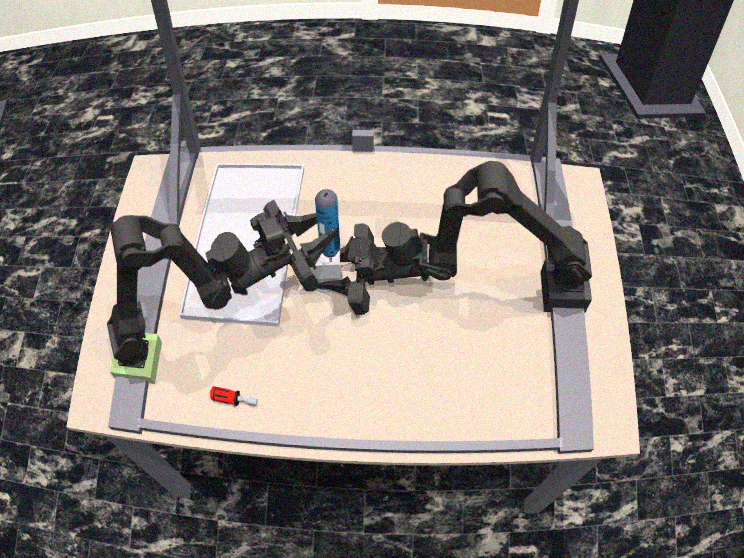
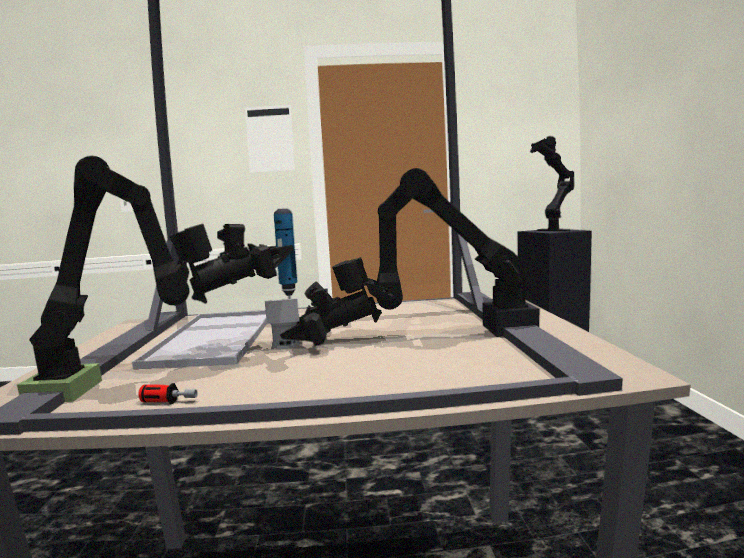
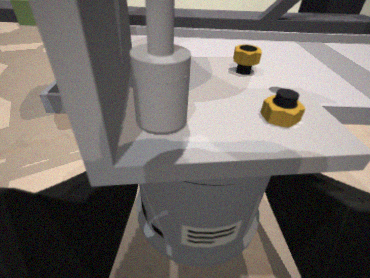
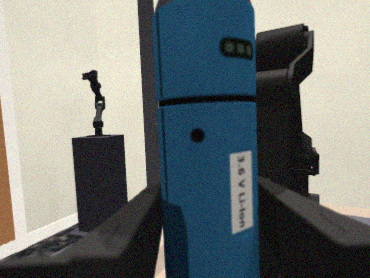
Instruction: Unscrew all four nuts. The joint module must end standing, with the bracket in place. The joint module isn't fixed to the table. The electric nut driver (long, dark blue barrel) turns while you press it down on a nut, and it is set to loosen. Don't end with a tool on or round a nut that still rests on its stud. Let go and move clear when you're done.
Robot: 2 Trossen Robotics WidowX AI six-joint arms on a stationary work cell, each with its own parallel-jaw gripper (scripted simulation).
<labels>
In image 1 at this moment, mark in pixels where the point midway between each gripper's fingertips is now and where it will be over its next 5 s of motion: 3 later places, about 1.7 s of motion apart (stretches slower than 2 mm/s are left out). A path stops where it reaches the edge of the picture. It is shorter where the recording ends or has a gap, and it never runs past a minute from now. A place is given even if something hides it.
My left gripper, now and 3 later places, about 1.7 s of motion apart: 321, 272; 339, 265; 396, 265; 366, 256
My right gripper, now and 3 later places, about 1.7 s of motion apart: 331, 221; 332, 220; 336, 216; 331, 203
</labels>
